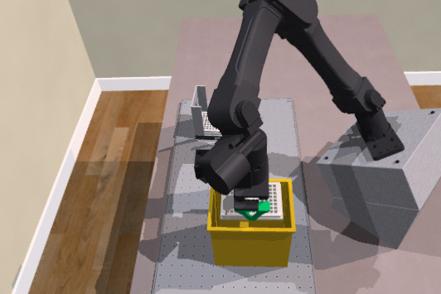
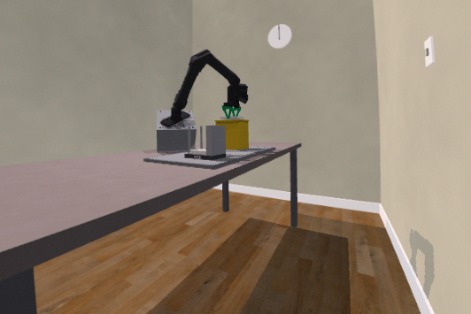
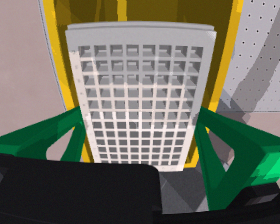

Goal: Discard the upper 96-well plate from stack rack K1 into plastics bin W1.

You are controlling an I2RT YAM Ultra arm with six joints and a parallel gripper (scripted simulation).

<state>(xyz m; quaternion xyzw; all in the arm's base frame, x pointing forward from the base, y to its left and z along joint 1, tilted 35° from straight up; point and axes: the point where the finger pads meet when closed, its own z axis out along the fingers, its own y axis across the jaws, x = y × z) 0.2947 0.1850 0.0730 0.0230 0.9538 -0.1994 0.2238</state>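
The yellow plastics bin W1 lies 11 cm below my hand. The rest, counted from my hand: rack wall: 41 cm to the right, 12 cm below, 11 cm ahead.
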